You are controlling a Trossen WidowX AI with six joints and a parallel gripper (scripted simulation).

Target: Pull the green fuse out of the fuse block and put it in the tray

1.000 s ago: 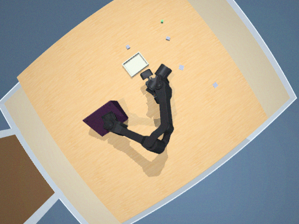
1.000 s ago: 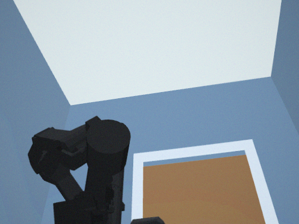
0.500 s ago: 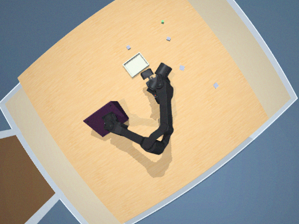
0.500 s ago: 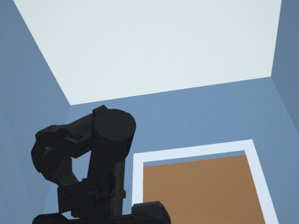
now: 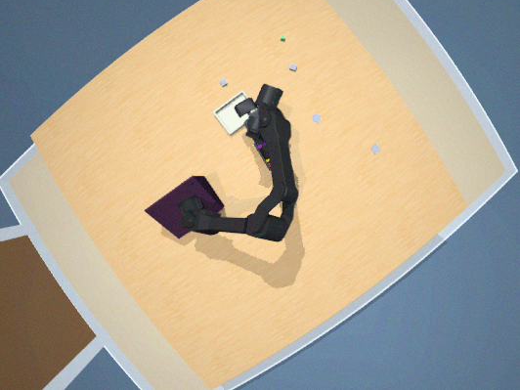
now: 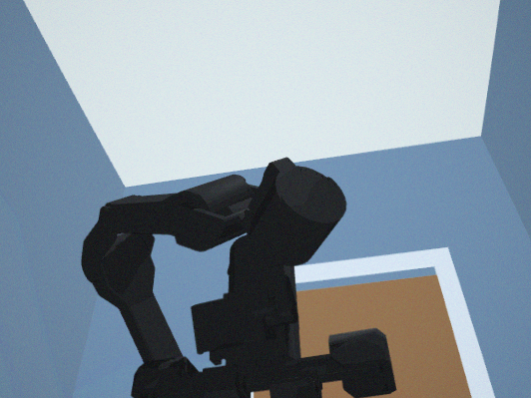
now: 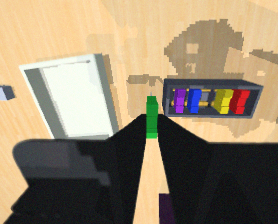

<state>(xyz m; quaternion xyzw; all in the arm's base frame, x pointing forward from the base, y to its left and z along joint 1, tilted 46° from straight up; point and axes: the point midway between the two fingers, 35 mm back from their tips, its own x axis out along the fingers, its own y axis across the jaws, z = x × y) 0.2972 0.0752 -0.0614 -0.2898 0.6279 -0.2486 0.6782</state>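
Now: gripper tip 110 mm to the right of the tray, 100 mm above it and 30 mm past it. Round my gripper tip: green fuse (10 mm below); then blue fuse (80 mm below, 50 mm to the right, 10 mm behind); then purple fuse (80 mm below, 40 mm to the right, 10 mm behind).
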